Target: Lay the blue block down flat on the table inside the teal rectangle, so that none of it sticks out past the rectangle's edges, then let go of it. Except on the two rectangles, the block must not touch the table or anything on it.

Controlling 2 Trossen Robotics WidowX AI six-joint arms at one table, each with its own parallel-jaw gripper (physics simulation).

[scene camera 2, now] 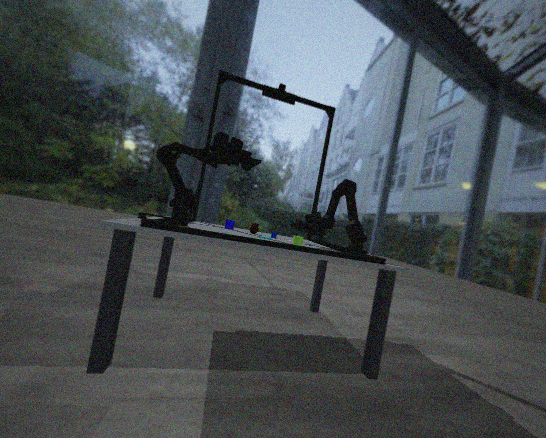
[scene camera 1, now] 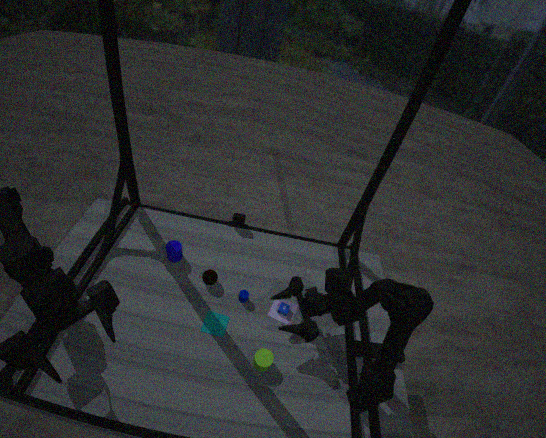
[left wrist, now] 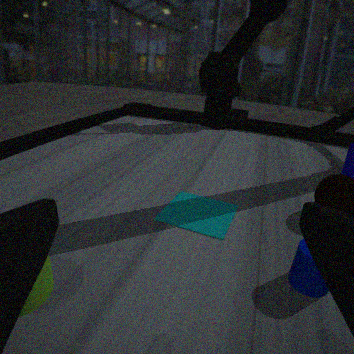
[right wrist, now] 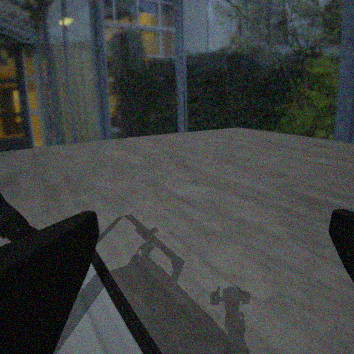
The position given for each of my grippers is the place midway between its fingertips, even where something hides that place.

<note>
My left gripper (scene camera 1: 274, 313) is open, holding nothing. Also in view: a green cylinder (left wrist: 42, 287). My right gripper (scene camera 1: 87, 361) is open, holding nothing.
My left gripper also shows in the left wrist view (left wrist: 181, 212). My right gripper shows as well in scene camera 2 (scene camera 2: 256, 157) and in the right wrist view (right wrist: 214, 222). The right wrist view misses the green cylinder: it is out of frame.
</note>
